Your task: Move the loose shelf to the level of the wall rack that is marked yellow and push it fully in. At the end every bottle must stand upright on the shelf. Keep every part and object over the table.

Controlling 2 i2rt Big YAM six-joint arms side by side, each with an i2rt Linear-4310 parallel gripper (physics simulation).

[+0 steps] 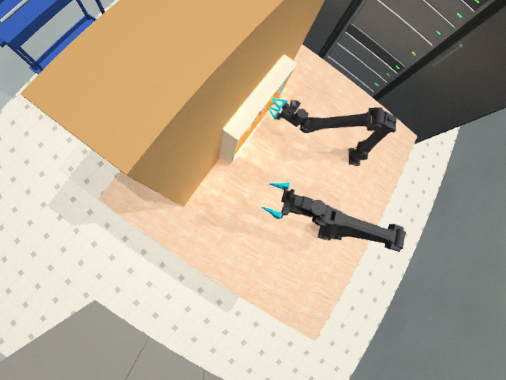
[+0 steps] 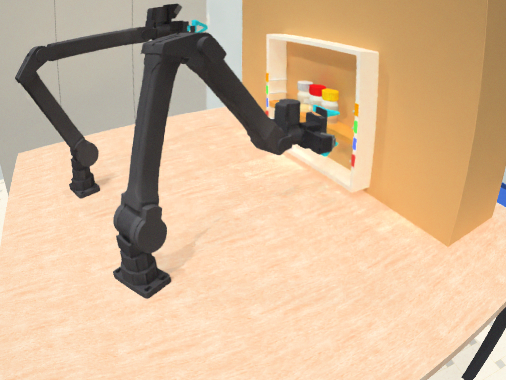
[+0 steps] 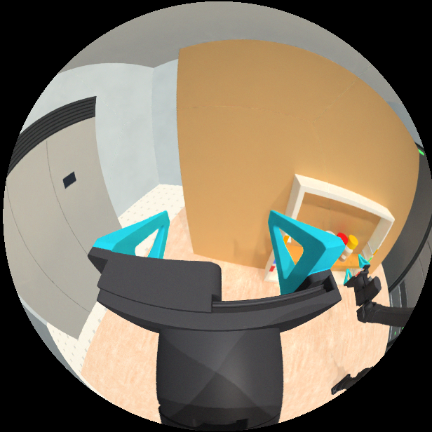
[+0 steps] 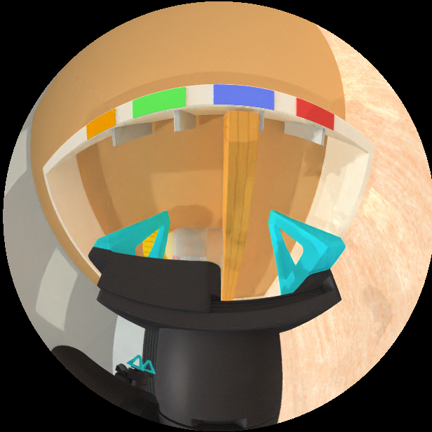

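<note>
The loose shelf (image 1: pixel 250 132) (image 2: pixel 344 131) (image 4: pixel 240 200) is an orange wooden board lying level inside the white wall rack (image 1: pixel 260 100) (image 2: pixel 366 120) (image 3: pixel 345 195) (image 4: pixel 200 95), in line with its blue mark (image 4: pixel 243 97). The orange-yellow mark (image 4: pixel 101 124) (image 2: pixel 356 109) is the uppermost. White bottles with a pale cap (image 2: pixel 305 85), a red cap (image 2: pixel 317 89) (image 3: pixel 342 238) and a yellow cap (image 2: pixel 330 94) (image 3: pixel 353 242) stand upright on the shelf. My right gripper (image 1: pixel 276 107) (image 2: pixel 336 129) (image 4: pixel 218 215) is open at the rack's front, fingers above and below the board's line. My left gripper (image 1: pixel 266 196) (image 2: pixel 205 26) (image 3: pixel 218 215) is open, away from the rack.
The rack is set against a tall brown block (image 1: pixel 150 80) (image 2: pixel 425 100) (image 3: pixel 240 140) at the table's far side. Its side walls and support tabs (image 4: pixel 185 121) border the opening. The table (image 1: pixel 240 240) (image 2: pixel 250 300) extends in front, with both arm bases on it.
</note>
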